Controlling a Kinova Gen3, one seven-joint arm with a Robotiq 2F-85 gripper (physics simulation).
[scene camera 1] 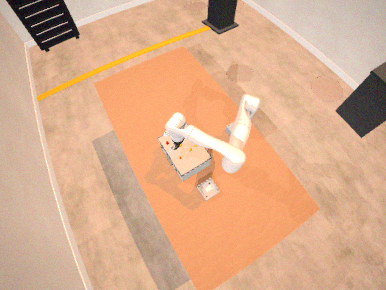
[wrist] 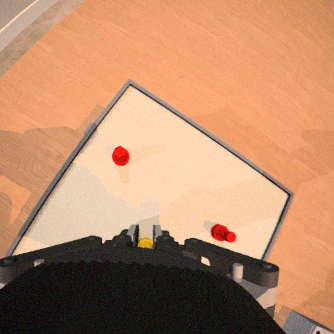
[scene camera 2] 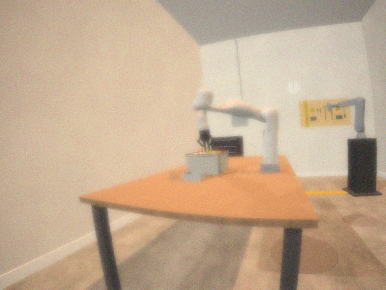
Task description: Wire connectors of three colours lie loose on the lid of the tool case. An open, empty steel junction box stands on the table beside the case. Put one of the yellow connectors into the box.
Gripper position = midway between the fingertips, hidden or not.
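A tool case [scene camera 1: 191, 162] is part of the scene, and the case can also be seen in the wrist view [wrist: 179, 175] and in scene camera 2 [scene camera 2: 213, 163]. The gripper [wrist: 145, 234] is visible as well.
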